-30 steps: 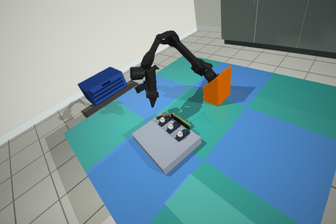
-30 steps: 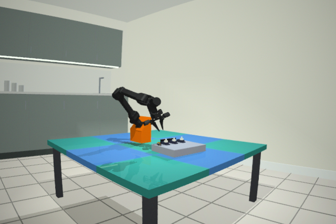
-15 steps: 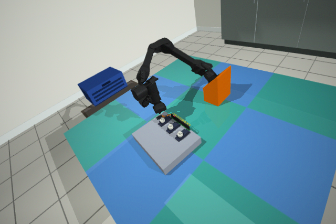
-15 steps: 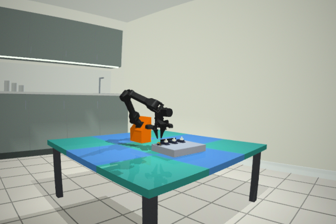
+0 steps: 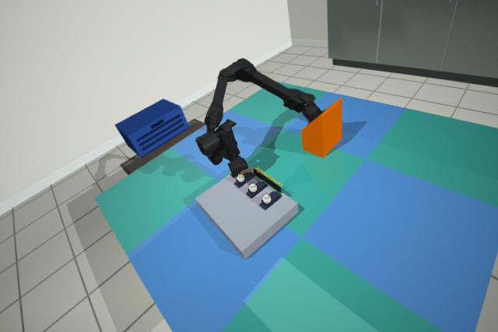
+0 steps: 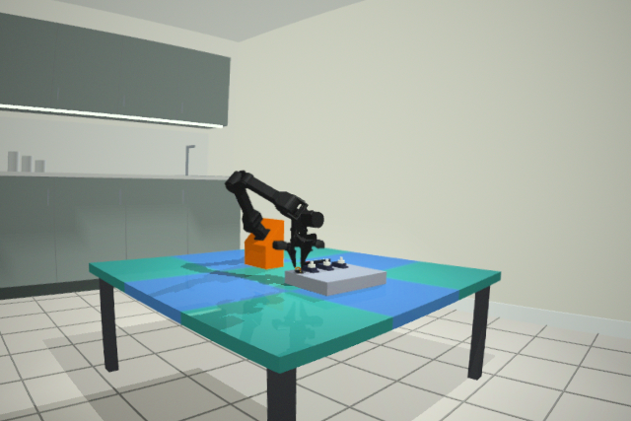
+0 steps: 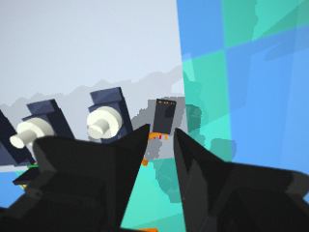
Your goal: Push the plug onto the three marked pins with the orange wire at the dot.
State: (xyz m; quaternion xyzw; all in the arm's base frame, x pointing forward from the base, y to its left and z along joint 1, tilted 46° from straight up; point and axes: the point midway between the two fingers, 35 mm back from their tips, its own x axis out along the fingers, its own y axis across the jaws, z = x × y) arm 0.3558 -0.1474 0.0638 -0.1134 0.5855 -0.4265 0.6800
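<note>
My gripper tip is now 30 mm past the red band, 90 mm to the right of it and 10 mm below it. Round my gripper tip: grey printed holder (130 mm ahead, 100 mm to the left, 40 mm below).
</note>
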